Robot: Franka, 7 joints.
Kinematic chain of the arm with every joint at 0, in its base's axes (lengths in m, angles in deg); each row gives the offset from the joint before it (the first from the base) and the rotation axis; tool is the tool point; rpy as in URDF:
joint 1: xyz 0 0 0.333 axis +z
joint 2: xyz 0 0 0 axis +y
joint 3: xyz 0 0 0.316 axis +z
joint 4: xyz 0.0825 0 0 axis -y
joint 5: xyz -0.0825 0 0.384 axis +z
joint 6: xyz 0 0 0 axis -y
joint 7: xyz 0.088 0 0 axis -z
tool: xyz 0 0 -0.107 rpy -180 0 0
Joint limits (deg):
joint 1: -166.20..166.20
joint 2: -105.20..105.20
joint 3: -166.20..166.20
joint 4: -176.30..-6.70
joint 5: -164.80..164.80
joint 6: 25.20..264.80
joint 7: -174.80..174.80
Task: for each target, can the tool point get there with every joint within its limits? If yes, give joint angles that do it. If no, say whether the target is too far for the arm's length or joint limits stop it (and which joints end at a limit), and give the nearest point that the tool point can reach.
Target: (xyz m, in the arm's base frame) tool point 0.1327 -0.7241 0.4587
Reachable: yes | joints 63.57 -68.32 -88.96 -55.82 115.86 201.49 -57.50
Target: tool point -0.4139 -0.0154 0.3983
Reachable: yes | joints 97.21 -75.38 63.50 -149.75 -78.48 202.05 -0.88
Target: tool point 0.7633 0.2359 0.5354
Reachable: yes | joints -139.91 -85.91 74.68 -35.54 123.06 172.76 -32.76
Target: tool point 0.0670 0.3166 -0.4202
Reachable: no: joint limits stop it (at a limit: joint 2) | nearest point 0.0661 0.3126 -0.3595 | short by 0.061 m
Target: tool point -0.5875 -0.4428 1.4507
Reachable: no: too far | nearest point -0.3767 -0.2839 1.0496 | short by 0.480 m
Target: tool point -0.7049 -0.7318 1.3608
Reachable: no: too far | nearest point -0.4184 -0.4344 0.9431 | short by 0.587 m
